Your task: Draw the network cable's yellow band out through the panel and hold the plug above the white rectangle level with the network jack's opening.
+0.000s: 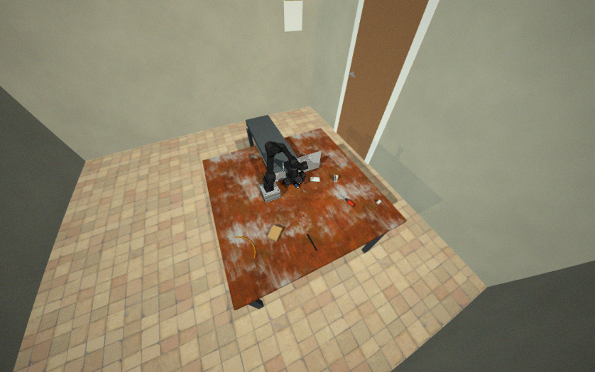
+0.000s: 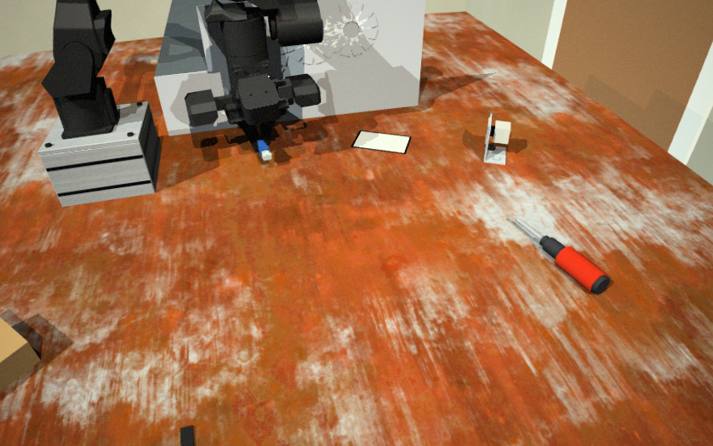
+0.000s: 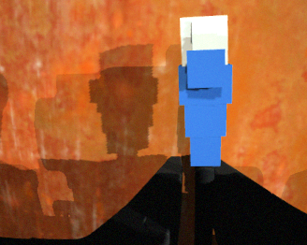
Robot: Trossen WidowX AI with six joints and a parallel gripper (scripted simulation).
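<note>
Right now the white rectangle is 190 mm ahead of my hand, 40 mm below it and 20 mm to the right of it. The rest, counted from my hand: red-handled screwdriver: 320 mm to the right, 300 mm ahead, 30 mm below; blue plug: 40 mm to the right, 10 mm below; cardboard box: 340 mm to the right, 310 mm behind, 20 mm below.
</note>
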